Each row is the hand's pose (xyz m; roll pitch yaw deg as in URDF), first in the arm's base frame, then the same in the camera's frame.
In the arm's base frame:
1: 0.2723 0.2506 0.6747 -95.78 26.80 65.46
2: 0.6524 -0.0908 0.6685 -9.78 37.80 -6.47
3: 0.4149 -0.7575 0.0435 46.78 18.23 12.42
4: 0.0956 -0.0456 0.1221 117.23 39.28 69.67
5: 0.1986 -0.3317 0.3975 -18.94 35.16 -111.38
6: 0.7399 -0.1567 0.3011 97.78 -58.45 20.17
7: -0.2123 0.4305 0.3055 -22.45 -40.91 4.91
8: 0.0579 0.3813 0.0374 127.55 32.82 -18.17
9: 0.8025 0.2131 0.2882 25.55 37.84 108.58
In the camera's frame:
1: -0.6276 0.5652 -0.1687 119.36 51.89 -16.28
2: -0.3490 0.8546 0.1471 -102.39 -5.60 5.11
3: -0.1149 0.3128 0.8842 -53.70 13.39 22.40
4: -0.3908 0.0754 0.1896 -39.89 42.65 -29.76
5: -0.5056 0.3786 0.4410 14.03 -56.11 -73.91
6: -0.0378 0.6518 0.2422 25.57 16.96 102.61
7: -0.7332 -0.0509 -0.2815 -111.02 10.04 83.27
8: -0.3538 -0.0602 -0.2240 40.82 -15.18 10.09
9: 0.0237 0.6425 -0.1279 175.13 42.00 -71.04

